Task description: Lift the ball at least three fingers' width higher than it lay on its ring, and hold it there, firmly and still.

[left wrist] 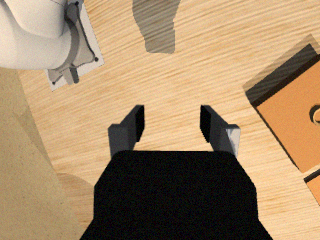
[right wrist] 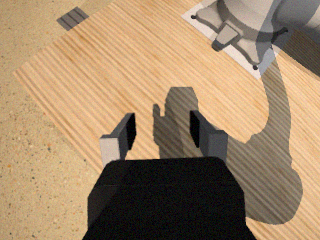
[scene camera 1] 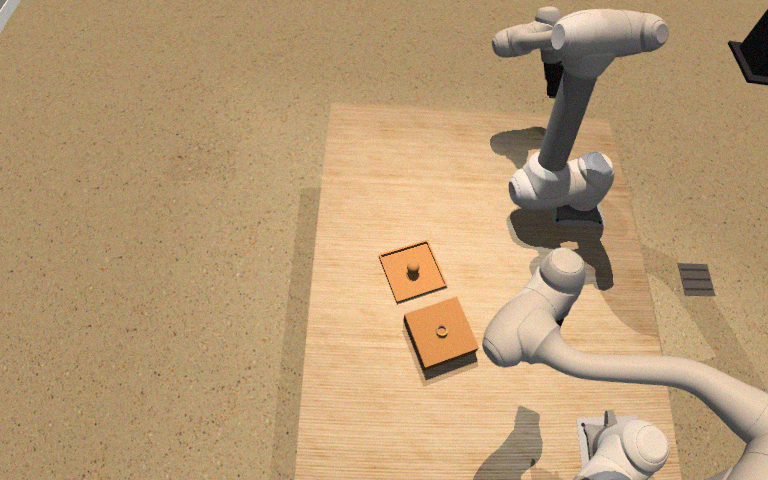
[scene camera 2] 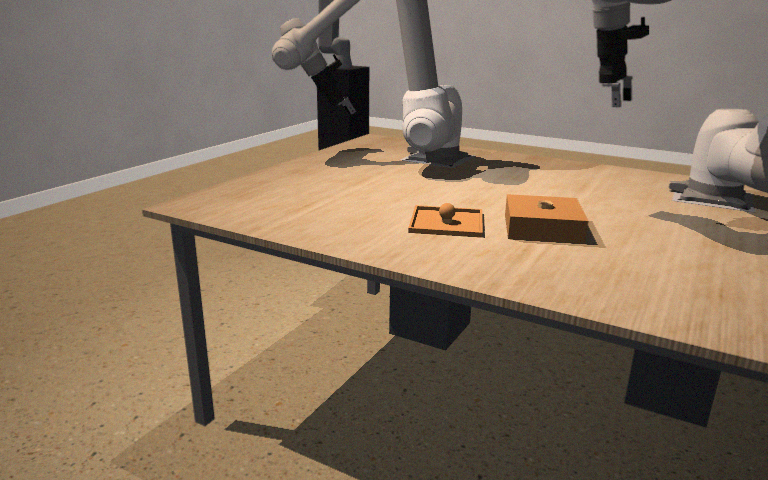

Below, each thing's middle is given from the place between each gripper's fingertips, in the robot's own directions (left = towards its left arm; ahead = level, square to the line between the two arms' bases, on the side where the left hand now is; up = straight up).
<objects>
My left hand point(scene camera 2: 622, 103) is 330 mm short of the shallow orange tray point(scene camera 1: 405, 285), 350 mm to the left of it and 320 mm above it. The rest, counted from my left hand: orange box point(scene camera 1: 435, 344) 240 mm ahead, 120 mm to the right, 280 mm below.
Right now my right hand is 70 cm to the right of the shallow orange tray, 61 cm short of it and 15 cm above it. Round my right hand: orange box (93 cm to the left, 52 cm ahead, 11 cm below).
</objects>
